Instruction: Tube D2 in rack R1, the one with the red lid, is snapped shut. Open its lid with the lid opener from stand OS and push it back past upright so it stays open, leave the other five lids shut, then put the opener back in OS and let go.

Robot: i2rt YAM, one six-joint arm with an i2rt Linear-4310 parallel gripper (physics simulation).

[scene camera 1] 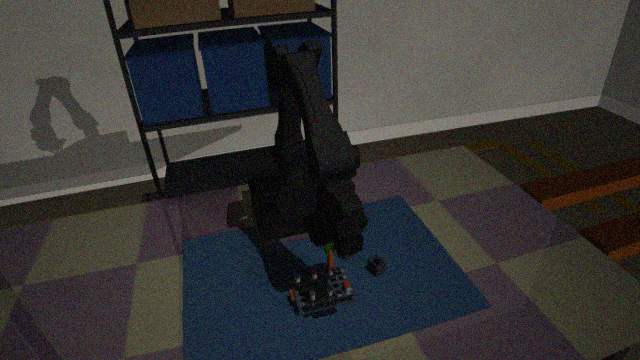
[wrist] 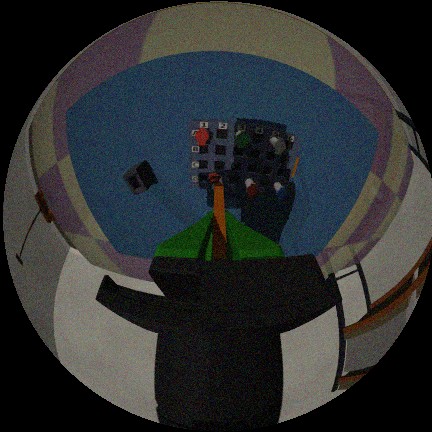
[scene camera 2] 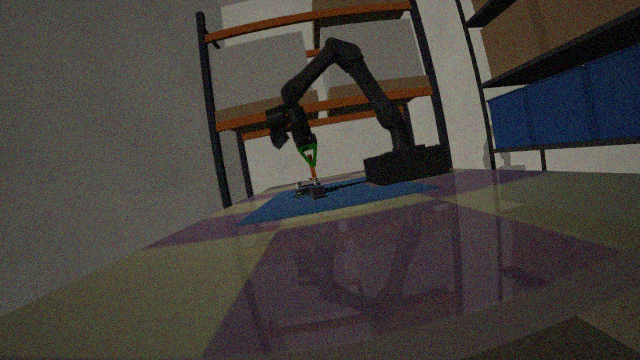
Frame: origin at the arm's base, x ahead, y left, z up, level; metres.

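Seen in the pictures: gripper, between the fingertips: (scene camera 1: 329, 253) (wrist: 218, 216) (scene camera 2: 313, 166); arm's base, origin of its link: (scene camera 1: 292, 182) (scene camera 2: 403, 151).
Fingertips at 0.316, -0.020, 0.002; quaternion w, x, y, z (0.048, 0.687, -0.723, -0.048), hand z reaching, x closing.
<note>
Pixels of each thing's middle, then the offset from my fingertips to it, as dx, dy, dz. Level surfaces: height alone.
- Rack R1, middle of its body: (wrist: 248, 159) (scene camera 1: 320, 286) (scene camera 2: 307, 185) +0.029, -0.035, -0.061
- blue mat, height of its surface: dz -0.090
- Tube D2's red lid, middle of its body: (wrist: 214, 179) +0.017, +0.003, -0.037
- orange lid opener, middle of its body: (wrist: 218, 212) (scene camera 1: 330, 253) (scene camera 2: 311, 166) +0.007, +0.000, +0.003
Rack R1 (scene camera 1: 308, 310) (scene camera 2: 301, 189) (wrist: 229, 160) stands on the blue mat (scene camera 1: 426, 286) (wrist: 141, 100) with several capped tubes in it. Tube D2's red lid (wrist: 214, 177) is in the rack's row nearest the arm. My gripper (scene camera 1: 328, 248) (scene camera 2: 312, 165) (wrist: 219, 227) has green fingers and is shut on the orange lid opener (scene camera 1: 331, 258) (scene camera 2: 313, 172) (wrist: 219, 205). It holds the opener pointing down, with the tip at the D2 lid. I cannot tell how far the lid is tipped. Stand OS (scene camera 1: 376, 266) (scene camera 2: 317, 192) (wrist: 139, 177), a small dark block, stands empty beside the rack.
Other lids show in the wrist view: red (wrist: 201, 136), green (wrist: 242, 139) and white (wrist: 278, 144) in the far row, red (wrist: 250, 187) and blue (wrist: 279, 190) in the near row. The arm's base (scene camera 2: 408, 164) is behind the mat. Shelf units (scene camera 1: 334, 71) (scene camera 2: 211, 107) stand along the wall.
</note>
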